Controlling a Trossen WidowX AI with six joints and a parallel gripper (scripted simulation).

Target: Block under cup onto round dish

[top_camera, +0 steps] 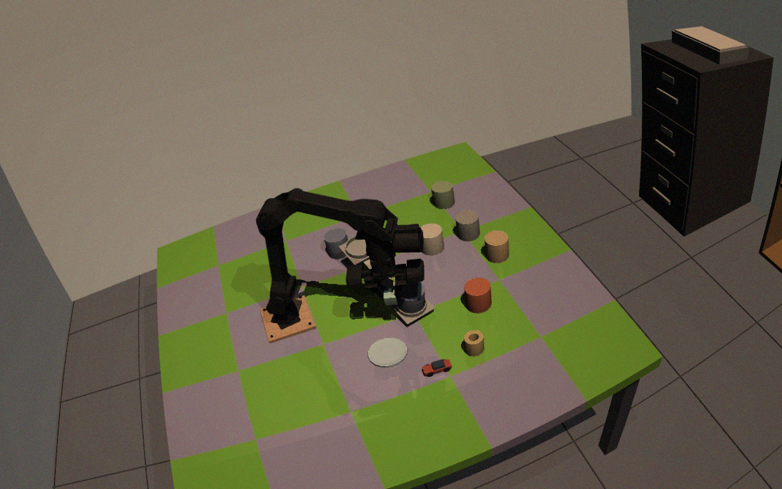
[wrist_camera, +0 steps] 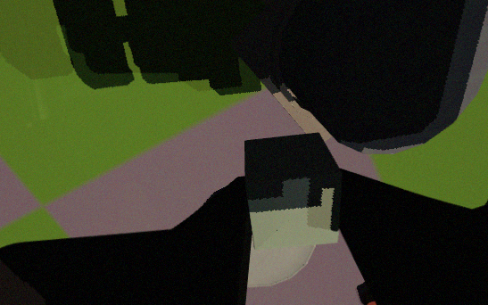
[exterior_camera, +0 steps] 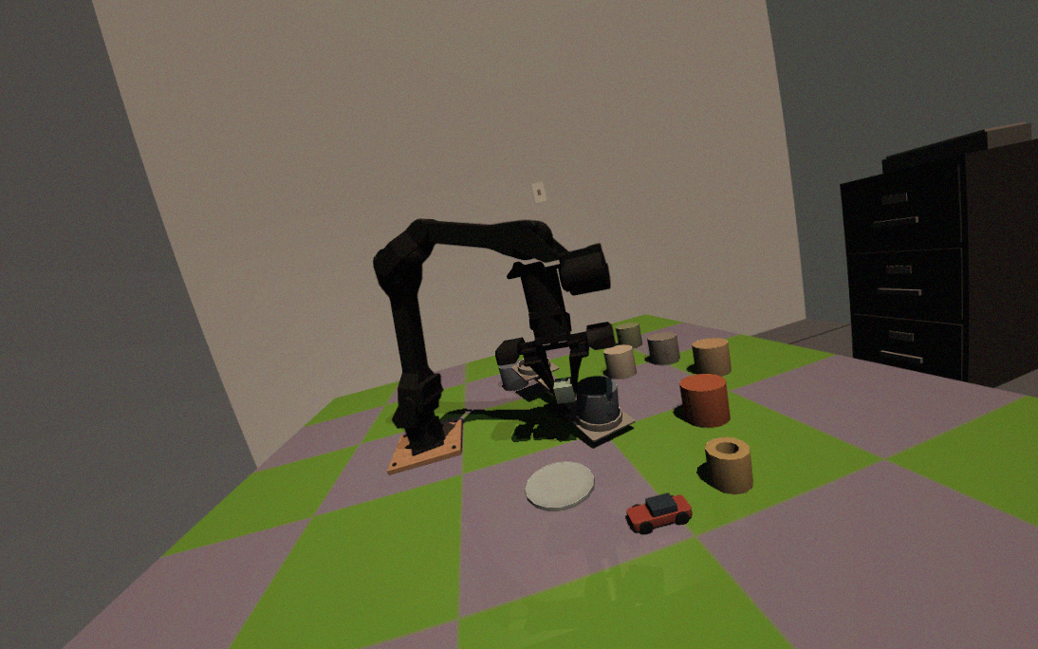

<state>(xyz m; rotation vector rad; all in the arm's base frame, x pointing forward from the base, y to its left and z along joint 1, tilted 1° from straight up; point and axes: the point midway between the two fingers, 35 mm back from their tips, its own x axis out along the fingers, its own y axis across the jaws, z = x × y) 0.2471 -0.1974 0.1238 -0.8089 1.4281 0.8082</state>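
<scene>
The round pale dish lies 100 mm below my gripper tip, 70 mm to the right of it and 70 mm behind it. From my gripper tip the other things lie so: balance 150 mm to the left, 60 mm below, 50 mm ahead; grey cup 60 mm ahead, 40 mm below, 10 mm to the right; pale green block right at my gripper tip.
</scene>
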